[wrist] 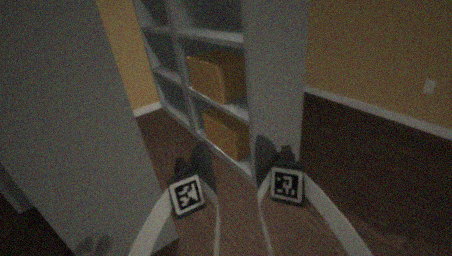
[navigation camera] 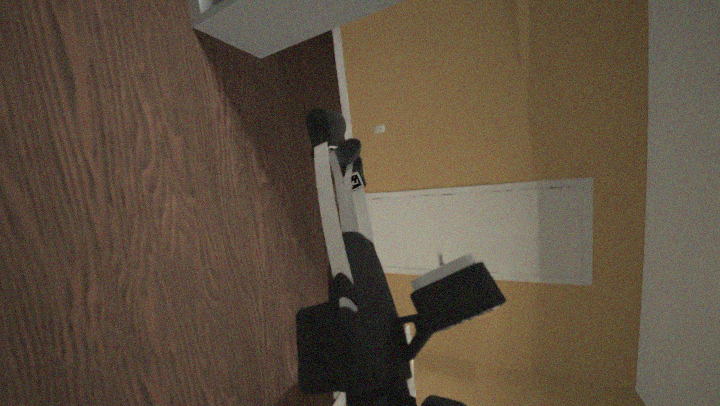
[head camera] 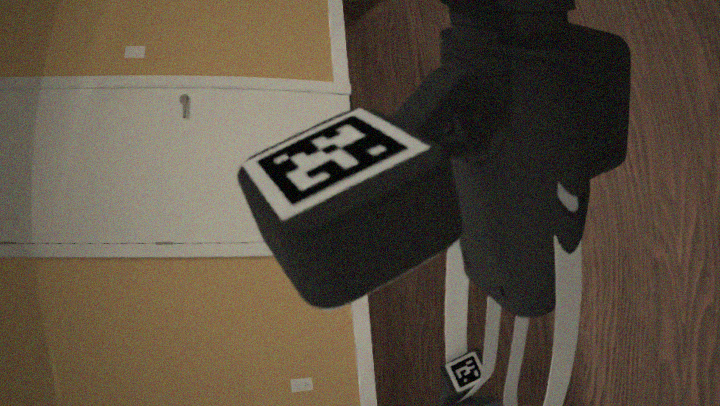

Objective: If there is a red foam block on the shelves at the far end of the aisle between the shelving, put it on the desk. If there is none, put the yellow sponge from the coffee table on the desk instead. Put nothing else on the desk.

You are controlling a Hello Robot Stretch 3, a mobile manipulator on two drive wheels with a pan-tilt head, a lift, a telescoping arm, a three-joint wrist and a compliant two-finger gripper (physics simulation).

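Places are measured from the robot's base along level axes (x right, y ahead, z up), in centimetres.
Pixels of known places: gripper, between the fingertips: [wrist: 233,155] [navigation camera: 334,127].
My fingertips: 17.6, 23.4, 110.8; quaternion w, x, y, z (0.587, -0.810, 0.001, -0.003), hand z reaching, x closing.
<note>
For each thing: its top centre in the pictures, then the offset to it from my fingertips, as dx, dy, dz. "spot": a spot on its surface instead.
- upper box, centre of its top: [wrist: 217,56] -3.5, +158.1, -30.4
- lower box, centre of its top: [wrist: 230,114] +1.9, +149.7, -76.1
- grey unit's corner, a spot on its surface: [navigation camera: 292,25] spot: +38.4, +116.3, -70.2
My gripper [navigation camera: 336,138] [wrist: 233,155] is open, its two fingertips apart with nothing between them. In the head view its fingers run down out of the bottom edge. In the wrist view a grey shelf unit [wrist: 275,75] stands ahead, beyond the fingertips. Two orange boxes sit in its compartments, an upper box [wrist: 205,77] and a lower box [wrist: 220,132]. No red foam block can be made out in the compartments that show; some are dark. The yellow sponge, the coffee table and the desk do not show in these views.
A large grey panel [wrist: 65,100] stands close on the left in the wrist view. A grey unit's corner [navigation camera: 292,25] shows at the top of the navigation view. A white door [head camera: 151,161] [navigation camera: 478,226] is set in the yellow wall [head camera: 201,322] [navigation camera: 443,100] [wrist: 370,45] beside the arm.
</note>
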